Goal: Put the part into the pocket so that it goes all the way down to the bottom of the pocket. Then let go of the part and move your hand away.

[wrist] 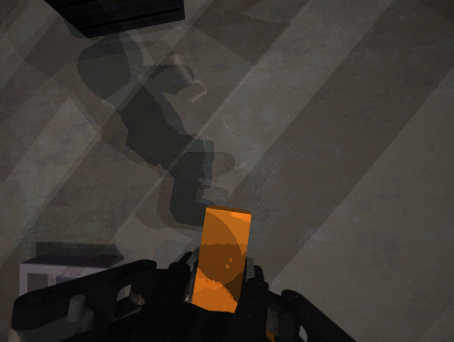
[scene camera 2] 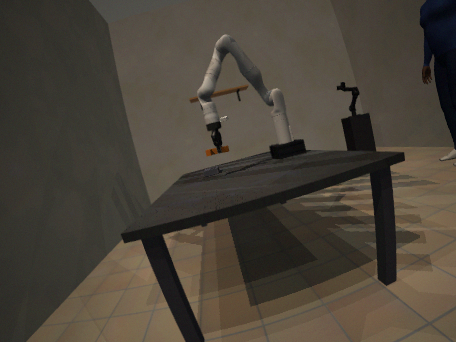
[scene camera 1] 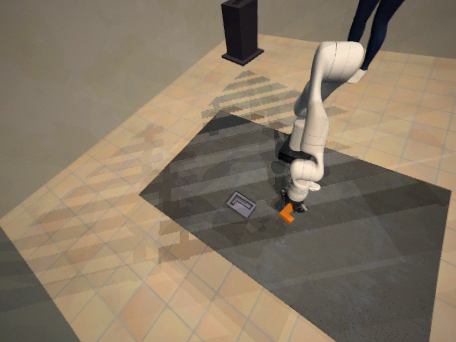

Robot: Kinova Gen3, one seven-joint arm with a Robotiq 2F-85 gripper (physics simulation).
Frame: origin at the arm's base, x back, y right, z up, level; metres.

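Seen in the pictures: gripper, fingertip midpoint: (wrist: 223,264) (scene camera 2: 220,153) (scene camera 1: 290,208); arm's base, link origin: (scene camera 2: 285,142) (scene camera 1: 296,145).
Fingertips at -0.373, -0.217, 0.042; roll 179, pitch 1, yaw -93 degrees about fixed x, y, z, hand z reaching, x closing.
Note:
Pixels of each thing's top centre, then the offset from my fingertips to it, as dx, dy, dz. Level surfaces: height alone.
- orange L-shaped part, top centre: (wrist: 238,307) (scene camera 1: 292,209) (scene camera 2: 216,147) -0.010, -0.015, +0.034
- grey block, top centre: (wrist: 61,299) (scene camera 1: 241,203) (scene camera 2: 211,168) -0.117, +0.219, -0.084
- dark table, surface height: dz -0.121
The orange L-shaped part (scene camera 1: 286,215) (scene camera 2: 224,149) (wrist: 222,250) is held up above the table, one arm of it sticking out of the fingers. My gripper (scene camera 1: 294,205) (scene camera 2: 218,148) (wrist: 223,264) is shut on the part, with a finger pad on each side of it in the wrist view. The grey block (scene camera 1: 243,210) (scene camera 2: 213,171) (wrist: 55,267) with the L-shaped pocket lies flat on the table, apart from the part and lower than it. In the wrist view the block is at the lower left, partly hidden by a finger. The pocket's floor is too small to see well.
The dark table (scene camera 1: 350,200) (scene camera 2: 300,170) carries the block and the arm's black base (scene camera 2: 287,149) (wrist: 135,15). A dark pedestal (scene camera 1: 240,30) (scene camera 2: 357,132) and a standing person (scene camera 1: 367,30) (scene camera 2: 440,55) are beyond the table.

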